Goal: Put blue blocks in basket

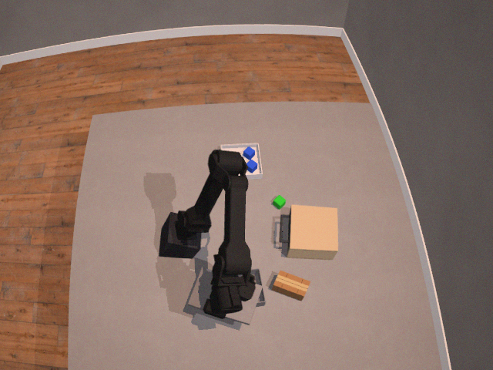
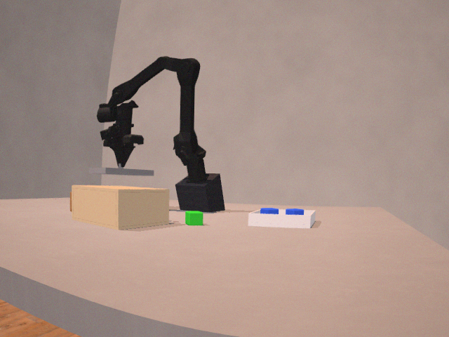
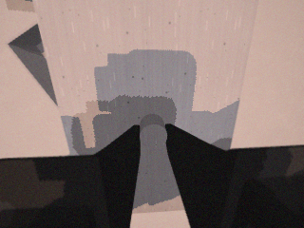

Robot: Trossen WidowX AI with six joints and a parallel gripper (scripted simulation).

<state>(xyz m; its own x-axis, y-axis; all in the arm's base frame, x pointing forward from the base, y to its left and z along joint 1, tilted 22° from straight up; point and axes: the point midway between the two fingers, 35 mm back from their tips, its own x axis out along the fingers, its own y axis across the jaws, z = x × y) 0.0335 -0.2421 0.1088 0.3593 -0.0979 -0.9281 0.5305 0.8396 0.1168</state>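
The red block lies 24 cm ahead of my hand, 15 cm below it and 1 cm to the right of it. The rest, counted from my hand: grey box: 16 cm below, 4 cm to the left, 4 cm ahead; tan drawer cabinet: 36 cm ahead, 16 cm to the left, 13 cm below; knobbed lid: 4 cm below.
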